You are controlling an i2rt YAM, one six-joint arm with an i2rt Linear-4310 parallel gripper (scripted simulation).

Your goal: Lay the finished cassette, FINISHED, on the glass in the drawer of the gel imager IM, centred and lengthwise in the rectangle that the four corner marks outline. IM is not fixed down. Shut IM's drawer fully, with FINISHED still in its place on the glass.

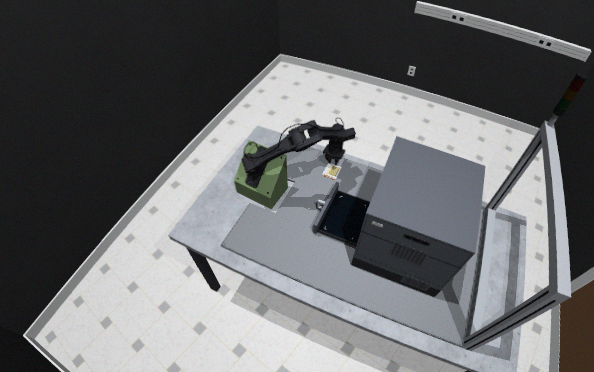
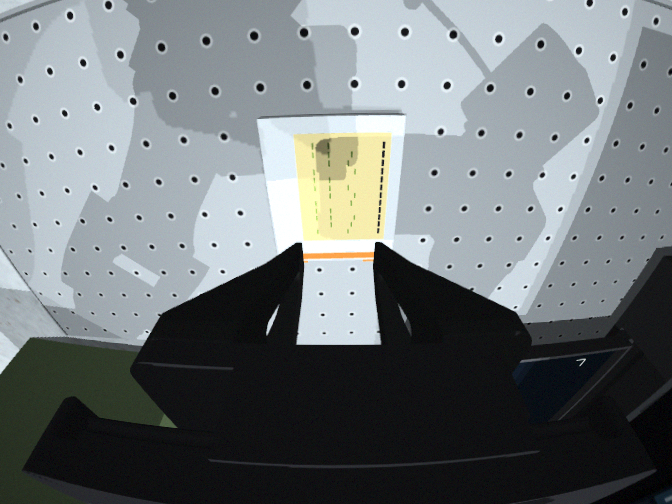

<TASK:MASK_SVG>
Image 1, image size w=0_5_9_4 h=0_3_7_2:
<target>gel imager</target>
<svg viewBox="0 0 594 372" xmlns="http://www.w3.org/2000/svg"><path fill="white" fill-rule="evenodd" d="M396 136L371 202L339 191L339 182L336 182L326 202L319 199L317 201L317 208L322 210L314 223L313 233L318 231L356 246L351 265L435 297L476 252L485 166Z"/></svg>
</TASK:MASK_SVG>
